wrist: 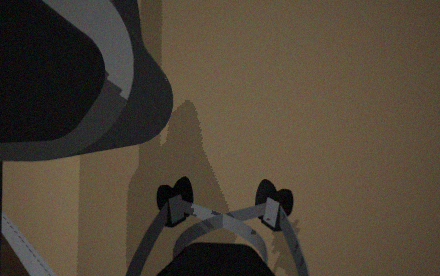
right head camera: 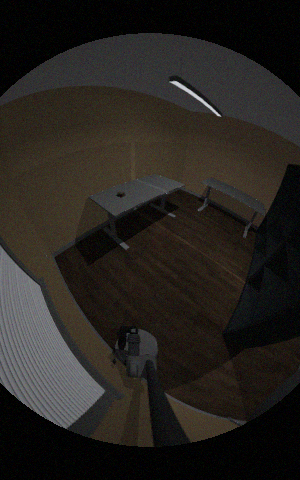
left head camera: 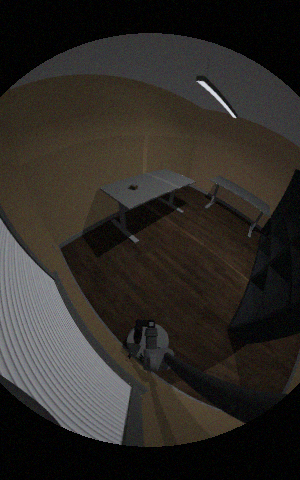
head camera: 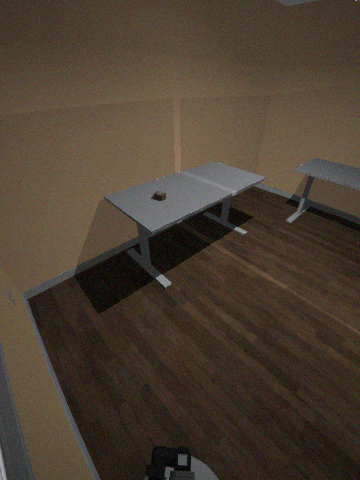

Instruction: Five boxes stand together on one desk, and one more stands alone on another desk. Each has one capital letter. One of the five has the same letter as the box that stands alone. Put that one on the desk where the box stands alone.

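Note:
A small brown box stands alone near the left end of a grey desk by the far wall. Its letter is too small and dark to read. A second grey desk stands farther right; no box can be made out on its visible top. The group of five boxes does not show in these views. My gripper is open and empty in the wrist view, in front of a tan wall, far from the box.
A large dark object rises at the right. A window with pale blinds is in the wall close on the left. Wood floor stretches between my base and the desks. The desk's legs reach out low.

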